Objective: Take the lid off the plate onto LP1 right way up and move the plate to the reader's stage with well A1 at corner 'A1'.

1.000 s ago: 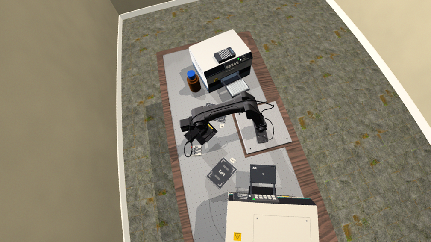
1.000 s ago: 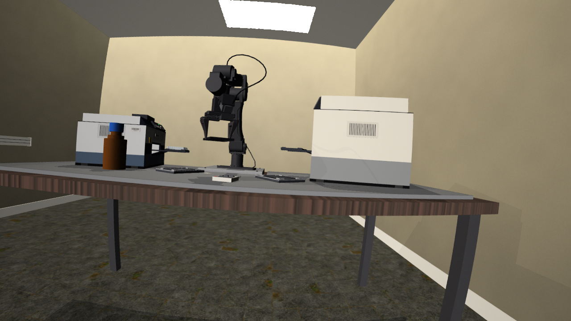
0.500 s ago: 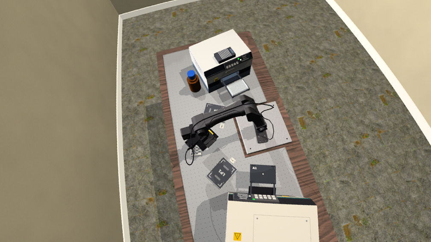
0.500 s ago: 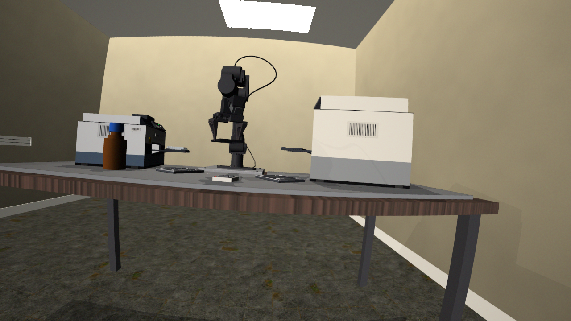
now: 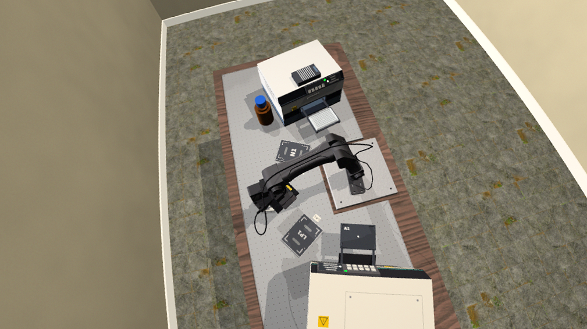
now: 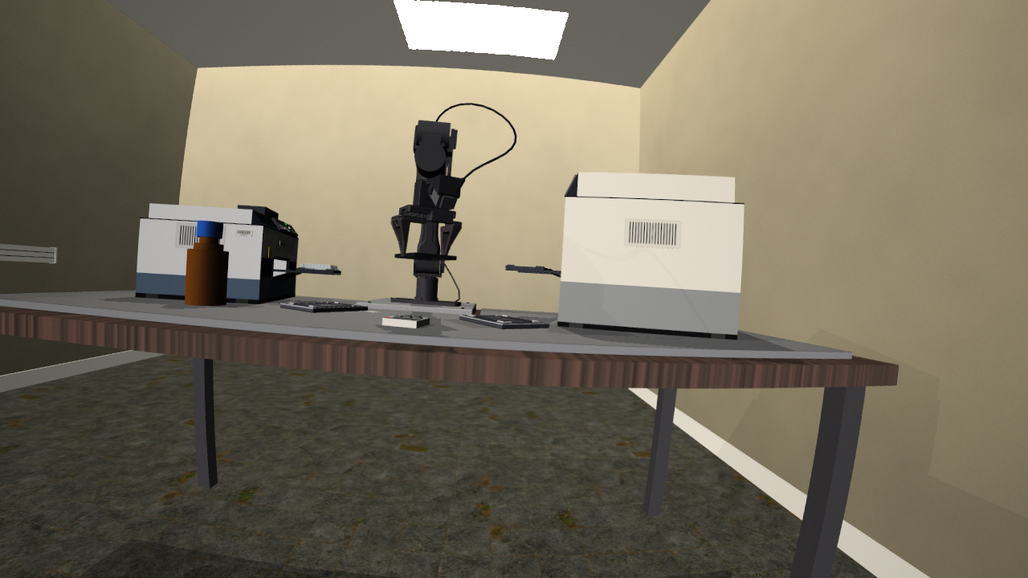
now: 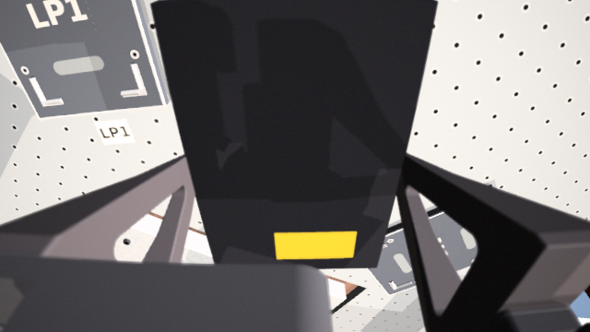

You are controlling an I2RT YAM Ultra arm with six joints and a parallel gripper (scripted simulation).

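Right now my hand is 140 mm past the LP1 tag, 100 mm to the right of it and 130 mm above it. Round my hand: lid (right at my hand); capped brown bottle (50 mm ahead, 490 mm to the right, 20 mm below); clear well plate (250 mm behind, 380 mm to the right, 40 mm below).
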